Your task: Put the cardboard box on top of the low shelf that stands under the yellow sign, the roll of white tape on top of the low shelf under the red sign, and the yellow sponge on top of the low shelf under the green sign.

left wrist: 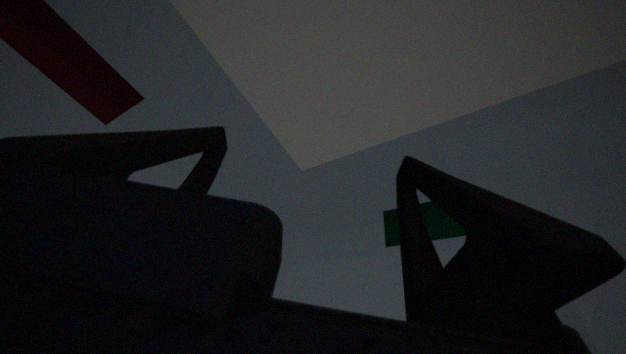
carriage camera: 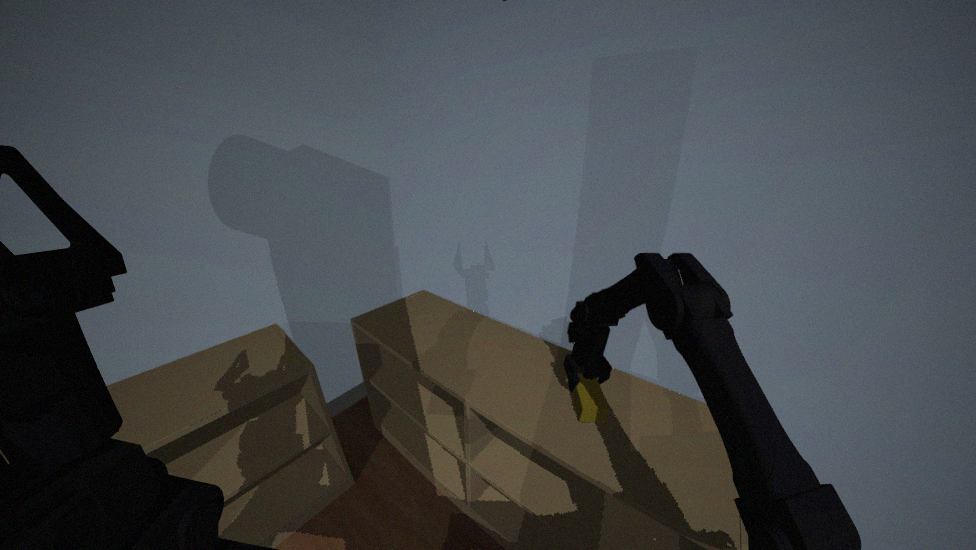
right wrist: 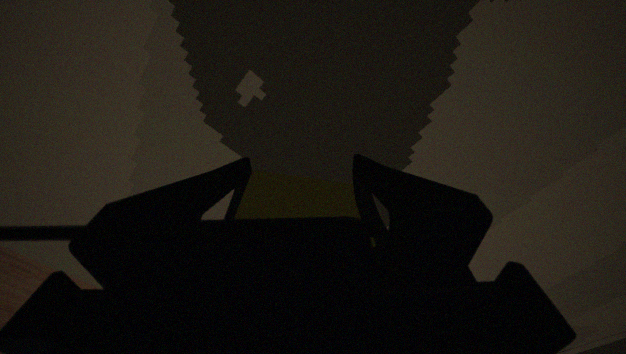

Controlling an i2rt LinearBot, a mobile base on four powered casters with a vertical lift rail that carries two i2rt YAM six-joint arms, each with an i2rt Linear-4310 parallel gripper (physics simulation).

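Places are measured from the left arm's base along level axes (x ahead, y left, z up), in centimetres.
Where they show: left gripper, fingertip midpoint: [left wrist: 312, 151]; right gripper, fingertip midpoint: [right wrist: 302, 165].
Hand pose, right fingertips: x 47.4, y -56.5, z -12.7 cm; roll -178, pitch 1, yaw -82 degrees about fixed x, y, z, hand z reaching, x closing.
Note:
After its pixels a point has its place.
The yellow sponge [carriage camera: 588, 401] @(x 39.0, y -55.3, z -8.2 cm) [right wrist: 300, 197] @(x 46.7, y -56.6, z -10.9 cm) is between the fingers of my right gripper [carriage camera: 587, 382] @(x 47.4, y -56.5, z -12.7 cm) [right wrist: 302, 165] @(x 47.4, y -56.5, z -12.7 cm), which is shut on it. It hangs over the top of the low wooden shelf [carriage camera: 491, 355] @(x 62.0, y -32.4, z -12.8 cm) at the centre right of the carriage view; its height above that top is hard to tell. My left gripper [left wrist: 312, 151] @(x 2.8, y 0.3, z 44.2 cm) is open and empty, raised and facing the wall and ceiling. The green sign [left wrist: 391, 229] @(x 85.8, y -36.0, z 99.8 cm) shows behind a left finger in the left wrist view, and the red sign [left wrist: 75, 60] @(x 27.1, y 88.9, z 102.4 cm) at the upper left. The cardboard box, white tape and yellow sign do not show.
A second low shelf [carriage camera: 198, 368] @(x 46.6, y 57.1, z -12.8 cm) stands at the left of the carriage view, with a gap of reddish wooden floor [carriage camera: 382, 478] @(x 56.1, y 10.5, z -73.7 cm) between the two. The grey wall [carriage camera: 478, 136] @(x 93.0, y -26.3, z 52.3 cm) rises behind both shelves and carries shadows of the robot. The picture is dark.

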